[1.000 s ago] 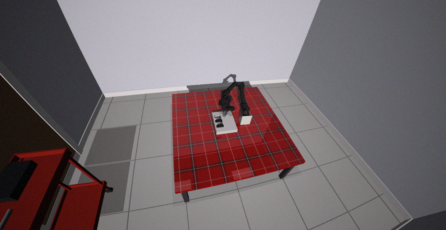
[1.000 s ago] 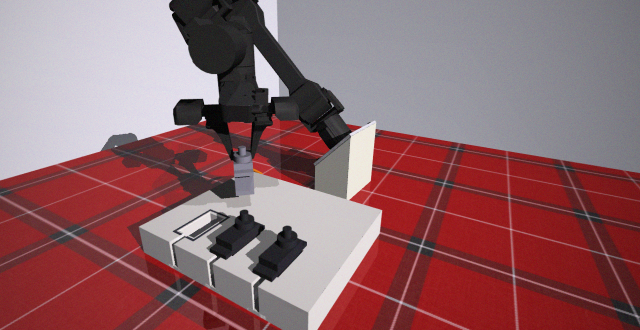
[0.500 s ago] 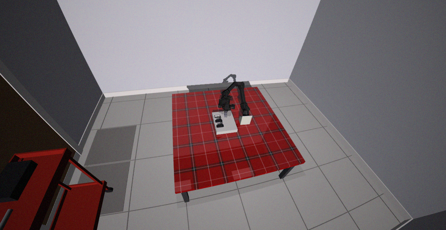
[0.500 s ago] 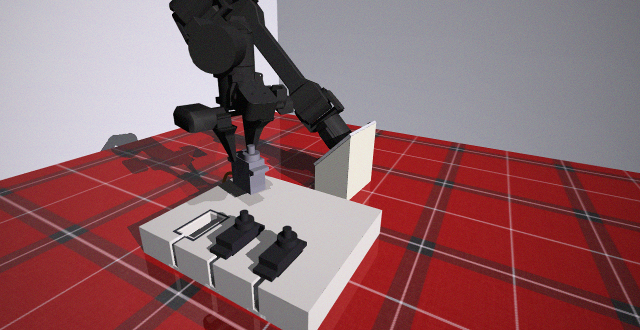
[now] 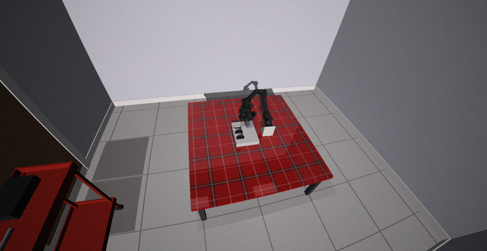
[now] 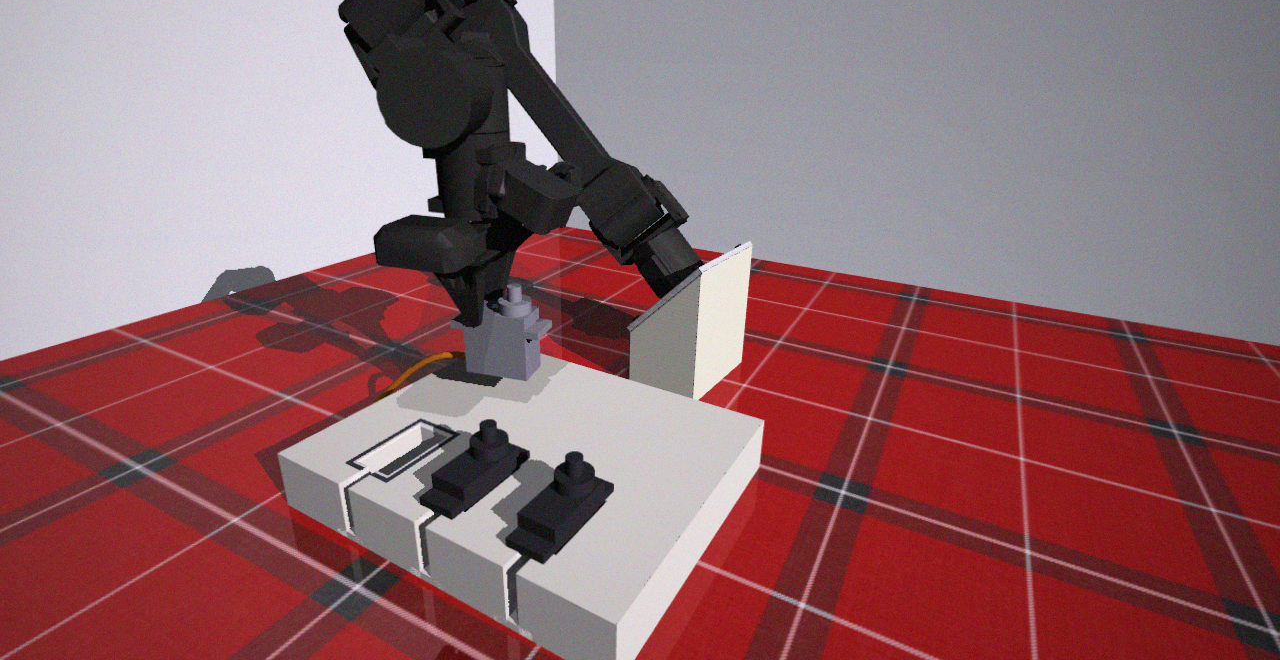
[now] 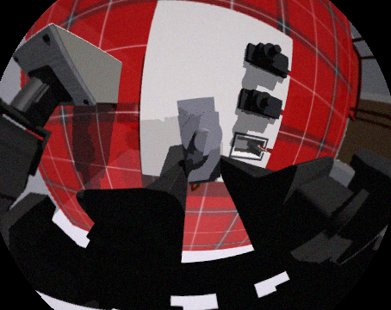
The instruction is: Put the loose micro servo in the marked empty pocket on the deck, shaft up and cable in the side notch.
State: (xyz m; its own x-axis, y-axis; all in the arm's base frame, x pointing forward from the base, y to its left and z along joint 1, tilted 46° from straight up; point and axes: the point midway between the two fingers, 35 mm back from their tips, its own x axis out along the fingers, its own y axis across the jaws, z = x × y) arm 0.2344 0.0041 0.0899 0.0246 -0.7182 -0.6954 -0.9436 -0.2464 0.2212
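The white deck is 10 cm below my gripper tip, 7 cm to the left of it and 2 cm behind it.
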